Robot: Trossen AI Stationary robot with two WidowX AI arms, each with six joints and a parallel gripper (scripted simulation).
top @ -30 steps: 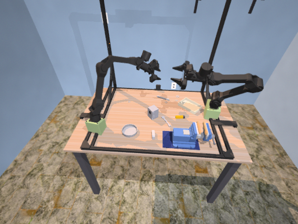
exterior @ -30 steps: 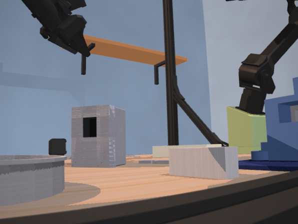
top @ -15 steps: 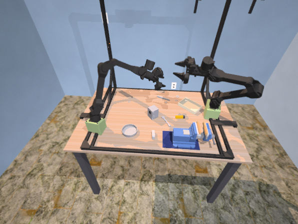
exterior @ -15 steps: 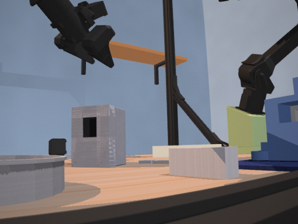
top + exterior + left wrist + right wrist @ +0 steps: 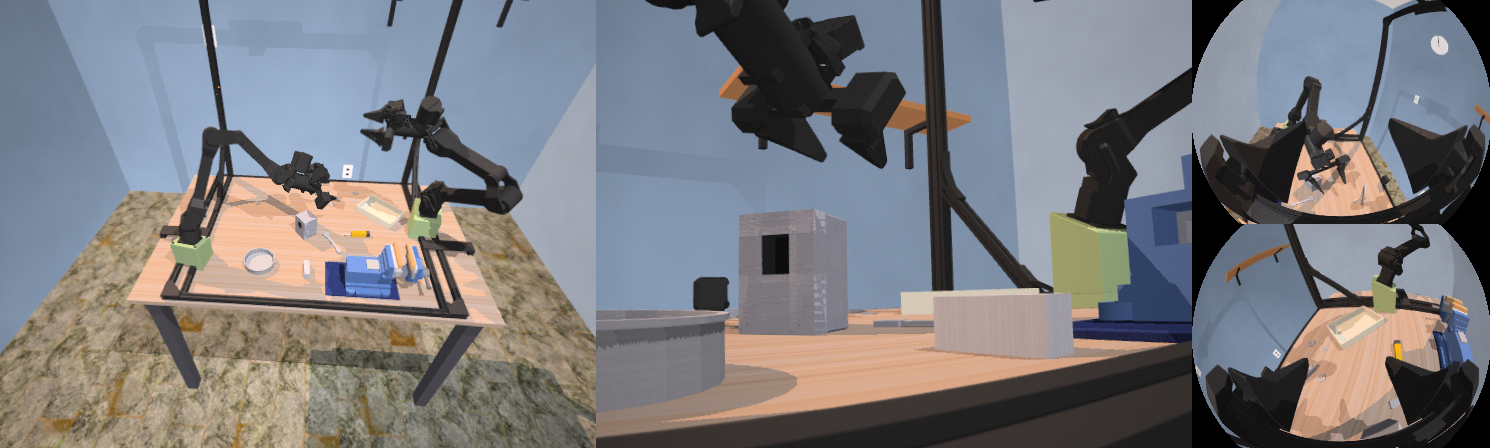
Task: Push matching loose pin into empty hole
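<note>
The grey block lies 140 mm below my right hand, 70 mm to the right of it and 40 mm ahead of it. Also, from my right hand: thin grey rod (180 mm below, 180 mm behind, 60 mm to the left); wrench (180 mm below, 120 mm ahead, 10 mm to the left); yellow screwdriver (170 mm below, 120 mm to the left, 100 mm ahead).
</note>
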